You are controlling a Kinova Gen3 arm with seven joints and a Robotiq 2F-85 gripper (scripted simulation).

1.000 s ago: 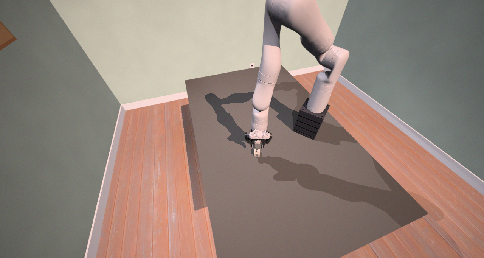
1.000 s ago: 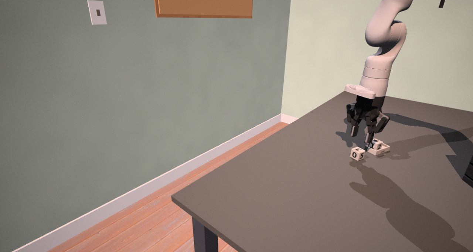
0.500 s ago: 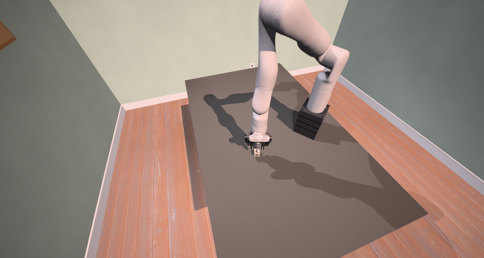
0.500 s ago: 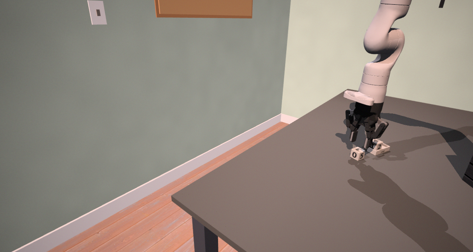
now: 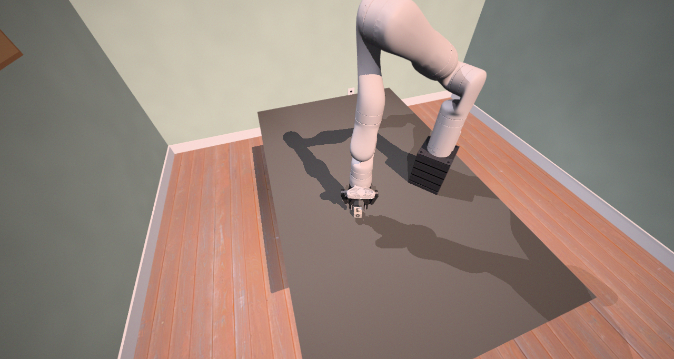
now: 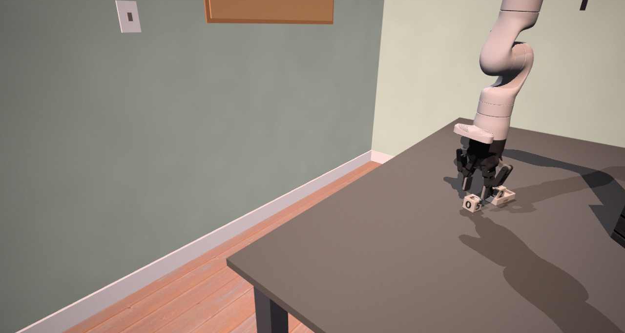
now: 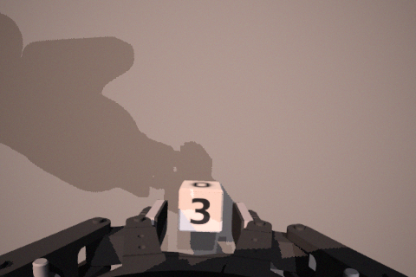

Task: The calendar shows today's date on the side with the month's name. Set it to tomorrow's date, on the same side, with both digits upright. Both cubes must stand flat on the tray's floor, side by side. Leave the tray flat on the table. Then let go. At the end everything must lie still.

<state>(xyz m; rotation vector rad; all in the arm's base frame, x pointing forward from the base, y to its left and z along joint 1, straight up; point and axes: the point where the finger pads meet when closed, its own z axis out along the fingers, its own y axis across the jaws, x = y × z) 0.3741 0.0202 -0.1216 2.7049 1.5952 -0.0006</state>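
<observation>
Now: hand 4 cm above the cube. Round my hand: pale tray: 10 cm to the right, 5 cm below, 5 cm behind.
</observation>
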